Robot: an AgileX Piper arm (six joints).
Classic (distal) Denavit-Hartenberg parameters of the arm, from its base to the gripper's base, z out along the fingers. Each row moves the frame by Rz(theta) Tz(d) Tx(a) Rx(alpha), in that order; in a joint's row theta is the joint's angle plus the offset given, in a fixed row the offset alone. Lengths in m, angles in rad.
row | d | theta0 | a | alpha
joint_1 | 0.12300 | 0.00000 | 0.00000 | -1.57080
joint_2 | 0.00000 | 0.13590 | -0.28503 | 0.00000
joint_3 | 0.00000 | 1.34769 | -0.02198 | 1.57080
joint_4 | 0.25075 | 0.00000 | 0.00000 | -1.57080
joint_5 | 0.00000 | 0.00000 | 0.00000 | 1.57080
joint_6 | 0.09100 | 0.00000 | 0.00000 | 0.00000
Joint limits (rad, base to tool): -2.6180..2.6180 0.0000..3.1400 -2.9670..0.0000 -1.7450..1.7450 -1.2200..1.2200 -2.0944..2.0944
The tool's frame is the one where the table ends.
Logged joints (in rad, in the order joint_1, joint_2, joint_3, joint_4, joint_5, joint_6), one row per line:
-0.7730 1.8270 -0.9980 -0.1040 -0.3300 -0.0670
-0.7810 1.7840 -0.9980 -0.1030 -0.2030 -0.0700
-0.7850 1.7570 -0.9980 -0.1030 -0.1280 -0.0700
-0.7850 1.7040 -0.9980 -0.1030 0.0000 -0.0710
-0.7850 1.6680 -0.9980 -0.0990 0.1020 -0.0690
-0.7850 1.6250 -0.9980 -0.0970 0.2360 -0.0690
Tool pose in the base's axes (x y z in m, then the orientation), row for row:
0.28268 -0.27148 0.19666 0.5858 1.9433 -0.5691
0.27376 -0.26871 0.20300 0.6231 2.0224 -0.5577
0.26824 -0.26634 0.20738 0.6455 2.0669 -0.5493
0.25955 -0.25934 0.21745 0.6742 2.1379 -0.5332
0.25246 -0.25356 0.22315 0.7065 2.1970 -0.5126
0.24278 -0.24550 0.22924 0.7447 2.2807 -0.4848
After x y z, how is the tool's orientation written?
As a rotation vector, in radians.
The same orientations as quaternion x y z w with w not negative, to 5 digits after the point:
0.24160 0.80149 -0.23472 0.49412
0.25300 0.82115 -0.22644 0.45873
0.25970 0.83157 -0.22100 0.43841
0.26732 0.84768 -0.21141 0.40656
0.27655 0.85999 -0.20065 0.37905
0.28612 0.87625 -0.18626 0.34003

